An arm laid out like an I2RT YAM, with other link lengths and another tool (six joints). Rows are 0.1 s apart.
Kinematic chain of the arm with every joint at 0, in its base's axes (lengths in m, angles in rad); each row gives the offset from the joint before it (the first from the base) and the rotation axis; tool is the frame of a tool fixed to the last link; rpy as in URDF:
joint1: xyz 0 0 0.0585 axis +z
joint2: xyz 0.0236 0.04 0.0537 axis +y
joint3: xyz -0.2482 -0.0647 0 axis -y
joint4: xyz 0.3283 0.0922 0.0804 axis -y
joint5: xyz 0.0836 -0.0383 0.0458 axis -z
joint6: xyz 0.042 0 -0.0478 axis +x
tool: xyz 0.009 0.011 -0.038 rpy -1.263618 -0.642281 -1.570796
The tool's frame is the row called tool.
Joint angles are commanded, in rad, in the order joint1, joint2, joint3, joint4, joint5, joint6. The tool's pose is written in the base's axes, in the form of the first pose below.
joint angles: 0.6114, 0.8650, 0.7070, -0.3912, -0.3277, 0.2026
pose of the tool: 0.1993 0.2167 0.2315 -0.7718 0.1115 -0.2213 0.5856
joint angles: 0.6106, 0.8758, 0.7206, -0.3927, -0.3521, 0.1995
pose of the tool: 0.2001 0.2181 0.2347 -0.7705 0.1054 -0.2130 0.5915
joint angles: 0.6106, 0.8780, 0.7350, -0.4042, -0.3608, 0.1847
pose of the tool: 0.2000 0.2179 0.2390 -0.7711 0.0969 -0.2122 0.5925
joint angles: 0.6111, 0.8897, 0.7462, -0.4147, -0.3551, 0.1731
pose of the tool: 0.2014 0.2183 0.2394 -0.7751 0.0944 -0.2130 0.5873
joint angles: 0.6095, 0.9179, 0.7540, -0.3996, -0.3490, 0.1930
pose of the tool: 0.2062 0.2216 0.2367 -0.7751 0.1063 -0.2111 0.5860
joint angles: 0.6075, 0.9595, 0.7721, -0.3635, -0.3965, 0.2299
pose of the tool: 0.2119 0.2286 0.2377 -0.7663 0.1124 -0.1905 0.6032
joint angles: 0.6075, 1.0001, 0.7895, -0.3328, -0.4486, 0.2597
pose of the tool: 0.2165 0.2354 0.2379 -0.7591 0.1142 -0.1666 0.6188
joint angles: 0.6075, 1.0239, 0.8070, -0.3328, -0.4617, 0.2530
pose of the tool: 0.2197 0.2379 0.2385 -0.7604 0.1099 -0.1608 0.6196
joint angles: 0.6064, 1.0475, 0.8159, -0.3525, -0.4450, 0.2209
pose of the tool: 0.2229 0.2378 0.2325 -0.7722 0.1059 -0.1636 0.6048
